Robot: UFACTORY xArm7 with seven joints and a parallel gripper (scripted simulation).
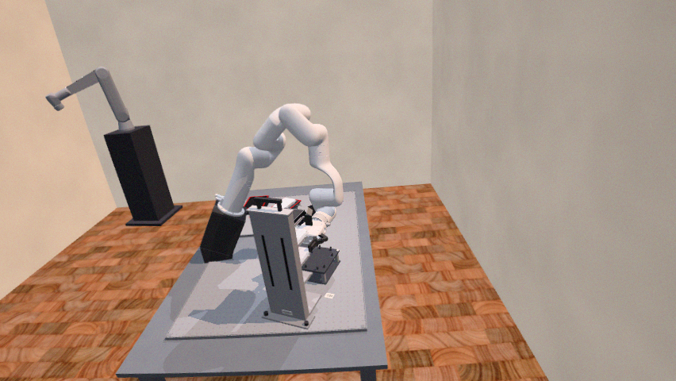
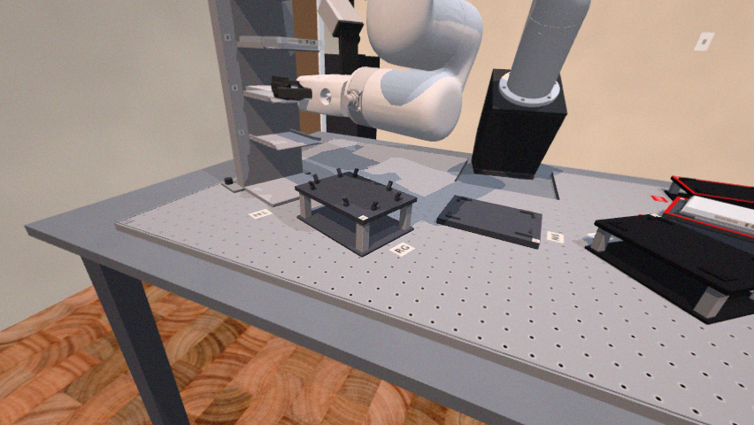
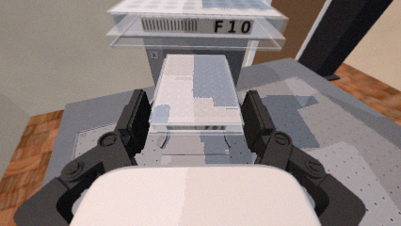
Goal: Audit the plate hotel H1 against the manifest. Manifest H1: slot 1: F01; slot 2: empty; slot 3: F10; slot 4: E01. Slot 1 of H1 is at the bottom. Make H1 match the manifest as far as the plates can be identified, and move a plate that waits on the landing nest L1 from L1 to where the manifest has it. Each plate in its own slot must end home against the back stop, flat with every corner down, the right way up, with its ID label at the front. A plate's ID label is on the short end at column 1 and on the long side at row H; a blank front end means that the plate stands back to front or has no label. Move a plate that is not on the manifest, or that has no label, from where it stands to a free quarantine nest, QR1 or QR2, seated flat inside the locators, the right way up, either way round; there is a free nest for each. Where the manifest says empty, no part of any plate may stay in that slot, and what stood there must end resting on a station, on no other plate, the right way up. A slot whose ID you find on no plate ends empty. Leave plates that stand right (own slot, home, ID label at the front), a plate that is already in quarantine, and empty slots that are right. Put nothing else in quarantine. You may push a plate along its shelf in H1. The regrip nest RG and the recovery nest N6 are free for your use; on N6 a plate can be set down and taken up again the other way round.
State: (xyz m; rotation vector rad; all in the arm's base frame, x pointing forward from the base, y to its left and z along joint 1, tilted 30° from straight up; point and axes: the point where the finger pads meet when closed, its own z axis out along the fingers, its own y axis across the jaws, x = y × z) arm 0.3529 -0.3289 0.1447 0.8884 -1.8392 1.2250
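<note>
Right now my hand is 1 cm past the white plate, 5 cm to the left of it and 2 cm above it. The rest, counted from my hand: plate hotel H1: 3 cm behind, 13 cm to the right; then regrip nest RG: 3 cm ahead, 13 cm to the left, 15 cm below; then black plate: 1 cm behind, 5 cm to the right, 14 cm above.
</note>
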